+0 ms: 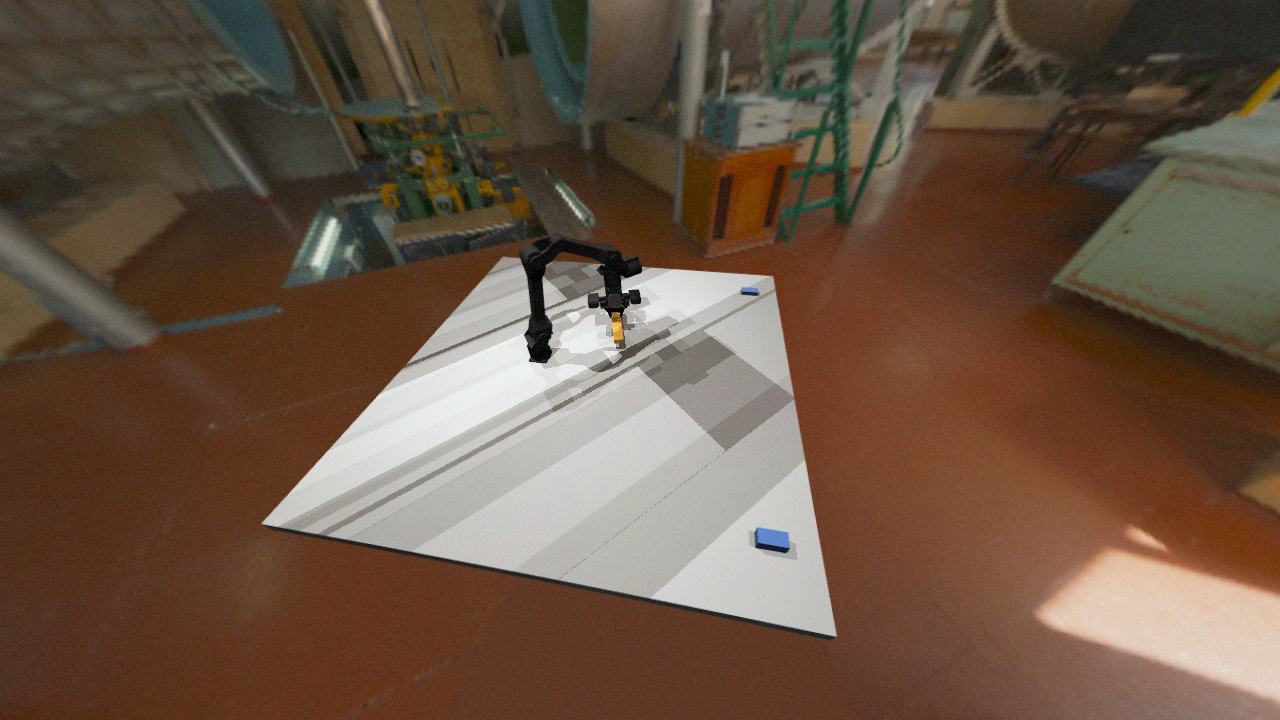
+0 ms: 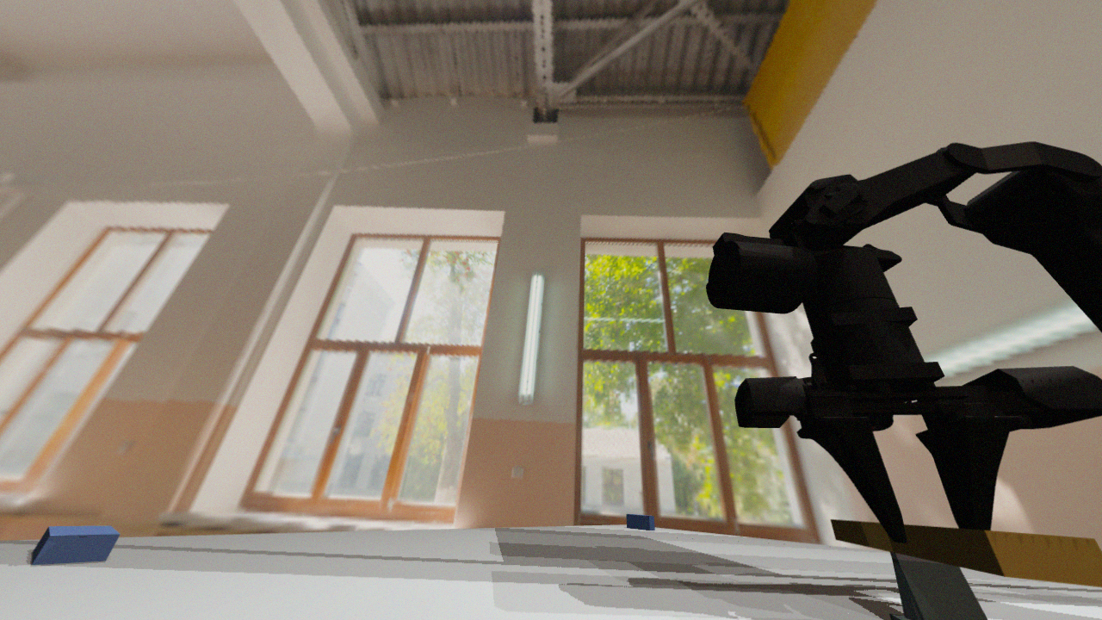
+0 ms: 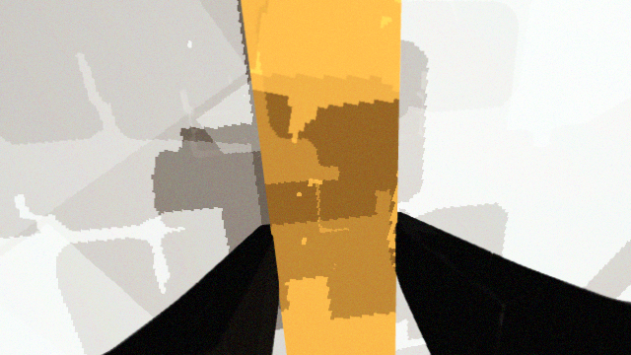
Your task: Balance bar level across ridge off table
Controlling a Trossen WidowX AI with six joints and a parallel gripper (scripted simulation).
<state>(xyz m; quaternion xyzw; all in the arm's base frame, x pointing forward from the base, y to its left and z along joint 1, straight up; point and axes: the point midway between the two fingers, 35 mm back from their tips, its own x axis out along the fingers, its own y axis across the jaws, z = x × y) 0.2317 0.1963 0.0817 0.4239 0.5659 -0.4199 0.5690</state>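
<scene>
The yellow bar lies 3 cm to the right of my gripper tip and 1 cm ahead of it.
</scene>
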